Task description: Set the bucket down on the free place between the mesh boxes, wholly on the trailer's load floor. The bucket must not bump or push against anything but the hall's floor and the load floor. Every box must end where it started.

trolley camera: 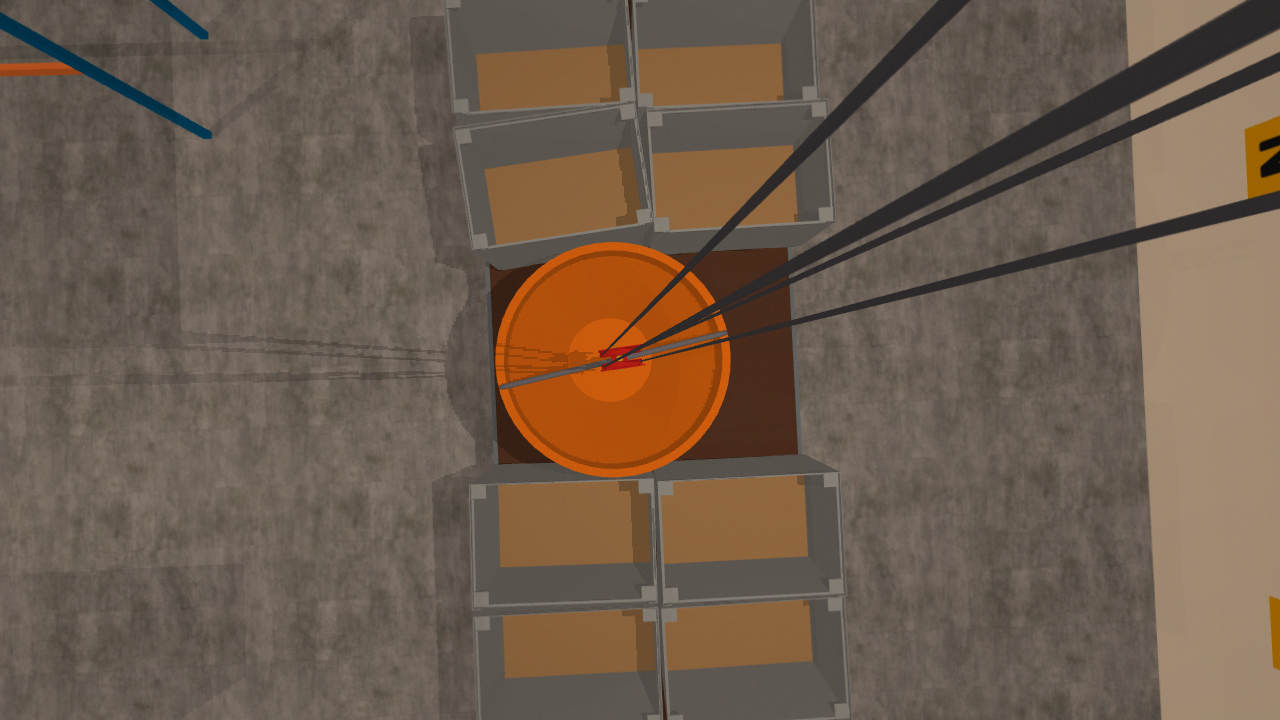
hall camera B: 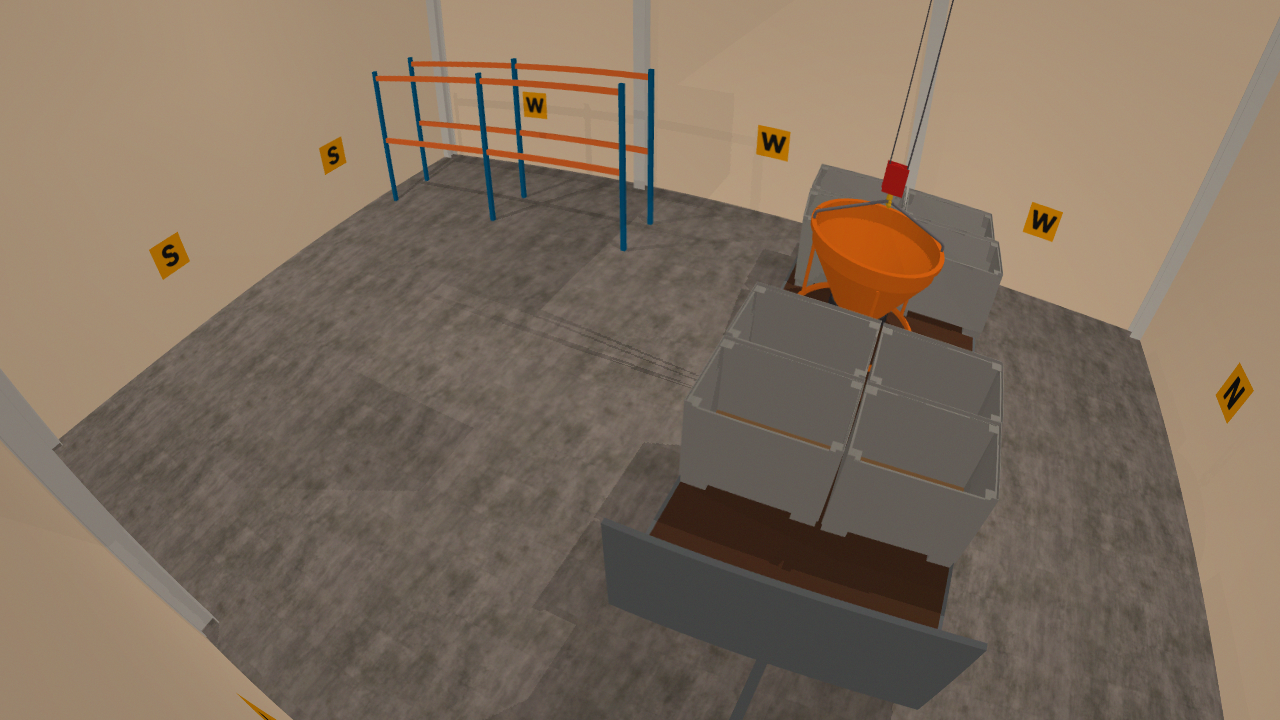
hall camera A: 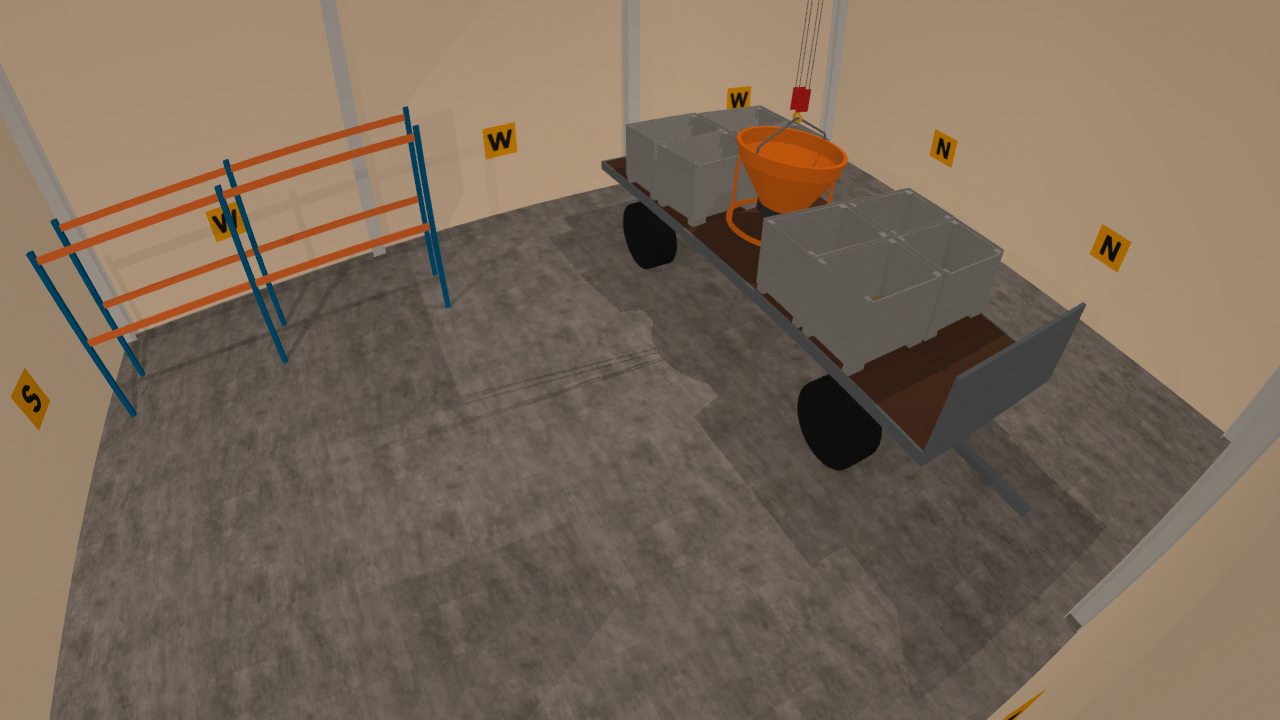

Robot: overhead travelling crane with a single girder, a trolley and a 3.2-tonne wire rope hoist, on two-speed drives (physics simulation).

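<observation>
The orange bucket [hall camera A: 787, 174] [hall camera B: 868, 255] [trolley camera: 572, 420] hangs by its bail on the hook [hall camera A: 796, 117] [hall camera B: 889, 200] [trolley camera: 620, 359]. It is low in the gap between the two box groups, towards the south edge of the load floor [hall camera A: 948, 356] [hall camera B: 895, 574] [trolley camera: 762, 402]. In hall camera A its rim leans a little. Boxes partly hide its foot ring; whether it touches the floor or a box, I cannot tell. In the trolley view the rim overlaps the top of an east-group wall. The south box [hall camera A: 693, 186] [trolley camera: 554, 195] beside the gap's west side stands askew against its neighbours.
The east box group [hall camera A: 836, 308] [hall camera B: 760, 447] [trolley camera: 747, 519] stands between the gap and the grey headboard [hall camera A: 1011, 385] [hall camera B: 769, 608]. A blue and orange rack [hall camera A: 250, 268] [hall camera B: 622, 179] stands by the west wall. The red hook block [hall camera A: 800, 99] [hall camera B: 895, 179] is above the bail.
</observation>
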